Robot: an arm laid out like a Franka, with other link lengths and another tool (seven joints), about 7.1 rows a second.
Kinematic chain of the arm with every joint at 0, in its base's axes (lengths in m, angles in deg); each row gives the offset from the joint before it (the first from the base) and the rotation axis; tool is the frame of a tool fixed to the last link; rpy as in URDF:
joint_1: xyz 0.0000 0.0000 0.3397 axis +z
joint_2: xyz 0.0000 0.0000 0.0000 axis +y
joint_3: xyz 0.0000 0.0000 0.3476 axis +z
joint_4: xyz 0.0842 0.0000 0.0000 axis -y
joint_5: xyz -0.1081 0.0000 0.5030 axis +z
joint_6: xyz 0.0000 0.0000 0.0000 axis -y
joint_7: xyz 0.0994 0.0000 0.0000 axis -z
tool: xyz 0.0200 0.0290 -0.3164 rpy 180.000 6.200 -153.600
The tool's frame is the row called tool.
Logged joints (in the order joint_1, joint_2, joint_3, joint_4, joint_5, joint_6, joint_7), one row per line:
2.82 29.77 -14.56 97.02 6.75 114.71 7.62
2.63 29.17 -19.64 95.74 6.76 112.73 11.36
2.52 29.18 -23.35 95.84 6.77 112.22 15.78
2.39 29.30 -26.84 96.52 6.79 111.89 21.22
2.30 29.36 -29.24 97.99 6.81 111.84 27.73
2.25 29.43 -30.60 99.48 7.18 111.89 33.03
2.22 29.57 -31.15 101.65 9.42 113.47 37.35
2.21 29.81 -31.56 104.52 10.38 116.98 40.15
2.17 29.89 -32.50 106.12 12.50 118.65 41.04
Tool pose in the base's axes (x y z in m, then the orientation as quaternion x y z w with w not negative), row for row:
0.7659 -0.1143 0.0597 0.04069 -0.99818 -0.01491 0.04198
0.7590 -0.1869 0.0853 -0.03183 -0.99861 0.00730 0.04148
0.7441 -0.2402 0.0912 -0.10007 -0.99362 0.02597 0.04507
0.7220 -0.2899 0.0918 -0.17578 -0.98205 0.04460 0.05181
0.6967 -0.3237 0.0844 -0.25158 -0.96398 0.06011 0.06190
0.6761 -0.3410 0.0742 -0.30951 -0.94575 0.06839 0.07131
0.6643 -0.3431 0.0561 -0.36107 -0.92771 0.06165 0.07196
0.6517 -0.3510 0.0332 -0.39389 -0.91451 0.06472 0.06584
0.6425 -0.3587 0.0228 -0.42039 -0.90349 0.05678 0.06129
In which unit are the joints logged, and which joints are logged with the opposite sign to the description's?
The joints are logged in degrees. Opposite sign: joint_4.
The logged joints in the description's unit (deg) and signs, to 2 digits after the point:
2.82 29.77 -14.56 -97.02 6.75 114.71 7.62
2.63 29.17 -19.64 -95.74 6.76 112.73 11.36
2.52 29.18 -23.35 -95.84 6.77 112.22 15.78
2.39 29.30 -26.84 -96.52 6.79 111.89 21.22
2.30 29.36 -29.24 -97.99 6.81 111.84 27.73
2.25 29.43 -30.60 -99.48 7.18 111.89 33.03
2.22 29.57 -31.15 -101.65 9.42 113.47 37.35
2.21 29.81 -31.56 -104.52 10.38 116.98 40.15
2.17 29.89 -32.50 -106.12 12.50 118.65 41.04

